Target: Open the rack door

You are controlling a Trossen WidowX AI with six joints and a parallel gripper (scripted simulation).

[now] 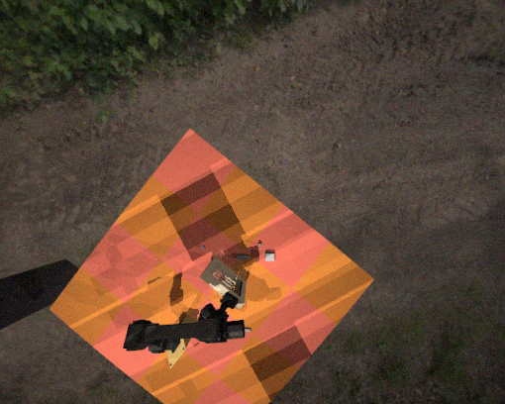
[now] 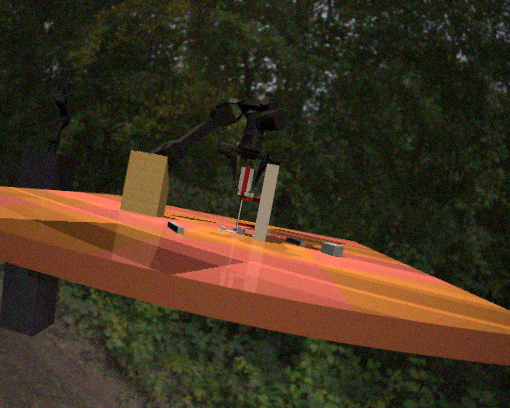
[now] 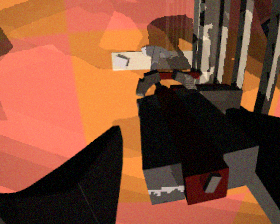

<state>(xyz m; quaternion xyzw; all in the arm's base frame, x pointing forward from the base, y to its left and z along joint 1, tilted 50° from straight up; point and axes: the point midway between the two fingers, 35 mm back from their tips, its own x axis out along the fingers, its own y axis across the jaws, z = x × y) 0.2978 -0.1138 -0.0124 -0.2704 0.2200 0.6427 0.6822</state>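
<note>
The door handle is 3 cm below my gripper tip and 1 cm to the left of it.
</note>
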